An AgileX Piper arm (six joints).
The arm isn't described. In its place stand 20 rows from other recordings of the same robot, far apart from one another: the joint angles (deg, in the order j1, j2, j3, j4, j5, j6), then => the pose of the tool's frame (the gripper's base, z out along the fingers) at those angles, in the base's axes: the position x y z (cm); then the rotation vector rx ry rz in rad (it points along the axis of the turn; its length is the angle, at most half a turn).
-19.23 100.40 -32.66 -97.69 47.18 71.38 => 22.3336 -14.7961 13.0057 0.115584 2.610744 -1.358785
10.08 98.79 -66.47 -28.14 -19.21 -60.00 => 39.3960 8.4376 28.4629 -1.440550 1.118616 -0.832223
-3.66 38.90 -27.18 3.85 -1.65 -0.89 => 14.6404 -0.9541 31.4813 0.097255 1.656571 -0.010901
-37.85 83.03 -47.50 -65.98 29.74 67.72 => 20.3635 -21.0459 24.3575 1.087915 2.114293 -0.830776
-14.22 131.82 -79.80 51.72 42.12 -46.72 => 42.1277 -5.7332 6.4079 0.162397 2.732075 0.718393
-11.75 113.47 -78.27 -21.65 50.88 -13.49 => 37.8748 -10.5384 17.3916 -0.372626 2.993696 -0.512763
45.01 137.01 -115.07 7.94 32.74 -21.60 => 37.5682 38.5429 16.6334 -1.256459 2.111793 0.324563
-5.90 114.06 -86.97 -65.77 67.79 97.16 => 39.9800 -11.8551 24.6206 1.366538 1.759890 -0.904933
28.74 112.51 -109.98 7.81 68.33 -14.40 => 37.1976 21.7095 31.9596 -0.973846 2.549859 0.259210
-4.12 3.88 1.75 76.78 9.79 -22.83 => 6.2390 1.0608 19.5317 0.694692 1.530697 0.795532
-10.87 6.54 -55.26 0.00 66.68 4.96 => -5.5798 1.0715 38.8254 0.247544 1.780531 -0.073763
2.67 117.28 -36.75 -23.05 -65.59 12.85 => 32.9041 4.7825 10.1619 -0.260509 1.760331 0.393223
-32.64 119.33 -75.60 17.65 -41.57 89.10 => 38.6292 -26.9166 21.2826 1.536567 0.454636 0.803338
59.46 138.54 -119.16 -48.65 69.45 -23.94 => 31.0439 40.0299 17.7578 -1.985900 1.699846 -1.022669
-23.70 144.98 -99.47 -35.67 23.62 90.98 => 45.1569 -22.1444 3.0571 1.739707 1.899351 -0.090787
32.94 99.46 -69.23 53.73 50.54 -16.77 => 26.7379 24.0735 24.5950 -0.463392 2.746095 1.194259
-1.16 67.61 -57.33 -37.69 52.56 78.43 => 22.8725 -4.8815 33.5594 1.248049 1.964877 -0.181086
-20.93 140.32 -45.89 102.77 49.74 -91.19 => 28.7952 -3.7620 -3.5582 0.731603 2.530240 1.164302
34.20 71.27 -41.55 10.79 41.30 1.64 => 17.5863 13.3111 23.5758 -0.621172 2.695547 0.383796
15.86 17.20 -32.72 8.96 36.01 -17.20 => 5.1833 2.3388 32.8172 -0.472570 1.775264 0.156760
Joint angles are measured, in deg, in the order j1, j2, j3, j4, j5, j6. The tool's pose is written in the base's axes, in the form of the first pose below.
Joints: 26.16 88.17 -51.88 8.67 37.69 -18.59
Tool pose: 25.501 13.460 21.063 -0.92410 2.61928 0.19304
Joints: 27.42 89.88 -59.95 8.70 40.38 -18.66
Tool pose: 27.370 15.204 23.764 -0.94348 2.54512 0.21282
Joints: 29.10 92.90 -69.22 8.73 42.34 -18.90
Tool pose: 29.408 17.433 26.465 -0.96912 2.45648 0.23401
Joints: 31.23 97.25 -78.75 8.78 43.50 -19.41
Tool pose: 31.367 20.137 28.549 -1.00613 2.36716 0.25563
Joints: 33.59 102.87 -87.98 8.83 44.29 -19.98
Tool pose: 33.175 23.204 29.523 -1.05172 2.29528 0.27641
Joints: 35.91 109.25 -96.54 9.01 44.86 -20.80
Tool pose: 34.757 26.410 29.353 -1.10441 2.24102 0.29557
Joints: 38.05 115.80 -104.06 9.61 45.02 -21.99
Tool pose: 36.010 29.550 28.225 -1.15911 2.19868 0.31715
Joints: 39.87 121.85 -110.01 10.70 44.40 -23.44
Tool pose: 36.889 32.351 26.459 -1.20633 2.16349 0.34250
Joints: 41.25 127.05 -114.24 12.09 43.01 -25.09
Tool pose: 37.491 34.608 24.363 -1.24251 2.13411 0.36701
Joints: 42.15 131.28 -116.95 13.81 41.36 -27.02
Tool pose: 37.905 36.246 22.207 -1.27054 2.11293 0.39008
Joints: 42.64 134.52 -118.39 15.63 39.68 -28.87
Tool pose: 38.202 37.306 20.200 -1.28789 2.10181 0.41052
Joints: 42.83 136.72 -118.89 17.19 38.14 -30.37
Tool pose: 38.421 37.881 18.598 -1.29519 2.09740 0.42522
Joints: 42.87 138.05 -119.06 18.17 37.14 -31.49
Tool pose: 38.575 38.146 17.556 -1.30086 2.09452 0.43158
